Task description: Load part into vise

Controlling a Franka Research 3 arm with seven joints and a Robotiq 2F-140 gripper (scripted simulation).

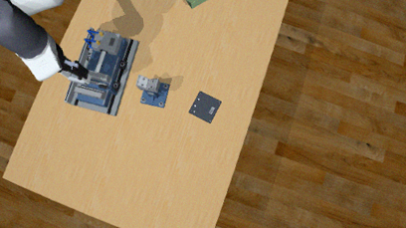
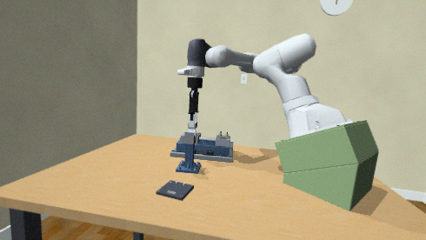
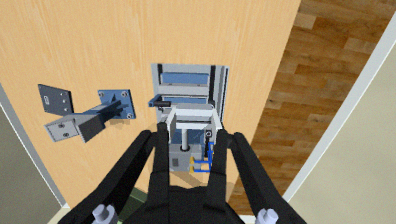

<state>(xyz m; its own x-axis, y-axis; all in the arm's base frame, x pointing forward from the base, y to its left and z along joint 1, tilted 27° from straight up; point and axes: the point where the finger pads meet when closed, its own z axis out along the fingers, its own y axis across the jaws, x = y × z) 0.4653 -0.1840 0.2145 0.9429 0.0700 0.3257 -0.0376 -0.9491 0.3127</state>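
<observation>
My gripper is now 20 mm above the grey part. Round my hand: vise 70 mm behind, 30 mm to the left, 130 mm below; then dark work stop rod 10 mm ahead, 70 mm to the left, 80 mm below; then grey air cylinder 160 mm behind, 30 mm to the left, 90 mm below.
</observation>
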